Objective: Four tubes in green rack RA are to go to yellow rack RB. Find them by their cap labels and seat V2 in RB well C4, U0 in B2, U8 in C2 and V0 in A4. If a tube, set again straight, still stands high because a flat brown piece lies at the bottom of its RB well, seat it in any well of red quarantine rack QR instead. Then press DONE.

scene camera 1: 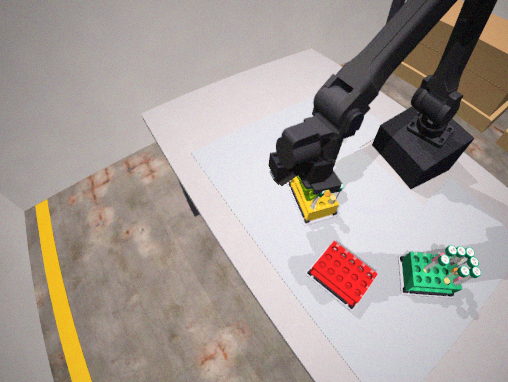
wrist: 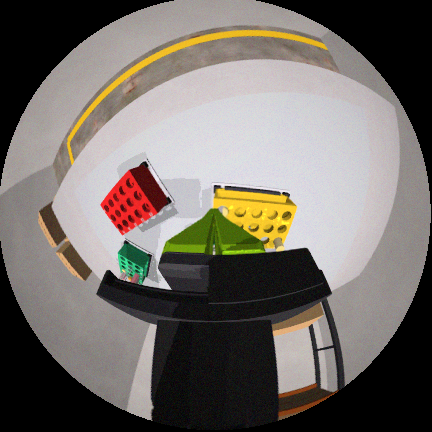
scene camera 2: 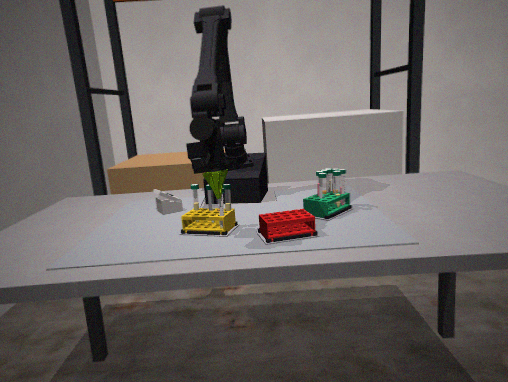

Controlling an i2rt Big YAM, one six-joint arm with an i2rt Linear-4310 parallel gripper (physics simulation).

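Frame: origin at the arm's base, x ahead, y left, z up, level; centimetres.
Seen in the pictures: gripper, fingertip midpoint: (scene camera 1: 308, 200) (wrist: 213, 213) (scene camera 2: 218, 198); arm's base, origin of the base link: (scene camera 1: 429, 130) (scene camera 2: 237, 164).
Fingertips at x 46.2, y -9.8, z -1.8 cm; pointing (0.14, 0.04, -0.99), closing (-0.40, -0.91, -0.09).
Offsets run from my fingertips to a thing's top centre. "spot": to the spot under its first point.
My gripper (scene camera 1: 308, 194) (scene camera 2: 217, 197) (wrist: 213, 213) is shut with nothing between its green fingers. Its tips are over the yellow rack RB {dx -7.1, dy -3.1, dz -5.3 cm} (scene camera 1: 322, 213) (scene camera 2: 192, 218) (wrist: 250, 199), at a clear tube {dx -2.8, dy +0.4, dz +2.2 cm} (scene camera 2: 221, 209) standing in its front part. The fingers hide that tube's cap. More green-capped tubes {dx -11.6, dy -6.4, dz +2.2 cm} (scene camera 2: 195, 192) stand upright further back in RB. Green rack RA {dx -11.6, dy +33.4, dz -5.3 cm} (scene camera 1: 407, 270) (scene camera 2: 312, 207) (wrist: 135, 250) holds several green-capped tubes {spot: dx -14.7, dy +34.0, dz +2.1 cm} (scene camera 1: 461, 251) {dx -10.0, dy +31.6, dz +2.2 cm} (scene camera 2: 321, 184), their labels too small to read. Red rack QR {dx +4.5, dy +16.9, dz -5.3 cm} (scene camera 1: 341, 270) (scene camera 2: 265, 227) (wrist: 150, 185) shows no tubes. A DONE button cannot be made out.
A small grey block {dx -34.0, dy -16.4, dz -2.6 cm} (scene camera 2: 168, 204) with a sloped top stands left of RB in scene camera 2. Short cream-coloured pieces (scene camera 1: 332, 199) (wrist: 279, 245) stick up from RB. The black arm base (scene camera 1: 420, 150) stands behind the racks, with a white box (scene camera 2: 332, 147) further back.
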